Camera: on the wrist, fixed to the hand. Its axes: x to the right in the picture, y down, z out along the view.
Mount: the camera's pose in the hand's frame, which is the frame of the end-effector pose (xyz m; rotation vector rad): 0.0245 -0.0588 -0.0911 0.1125 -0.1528 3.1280
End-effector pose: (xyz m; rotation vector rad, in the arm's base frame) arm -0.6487 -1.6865 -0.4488 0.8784 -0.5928 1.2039
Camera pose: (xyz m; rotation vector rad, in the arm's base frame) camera -0.5905 -1.6036 -0.4947 0.4999 0.9616 -1.6162
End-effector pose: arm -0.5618 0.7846 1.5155 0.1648 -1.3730 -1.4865
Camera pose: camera -0.5433 0.6954 1.4519 -1.3594 -0.2770 1.2589
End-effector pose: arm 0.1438 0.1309 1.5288 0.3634 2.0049 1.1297
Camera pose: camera 0.0668 0.0582 1.4951 -2.0793 0.3606 -0.9079
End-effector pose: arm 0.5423 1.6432 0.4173 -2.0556 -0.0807 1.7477
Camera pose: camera 0.6476 1.6778 0.4256 -0.0154 -1.7436 -0.5986
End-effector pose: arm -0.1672 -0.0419 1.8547 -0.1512 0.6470 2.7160
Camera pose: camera -0.1672 -0.0266 1.7446 -0.5715 -0.1633 -0.3463
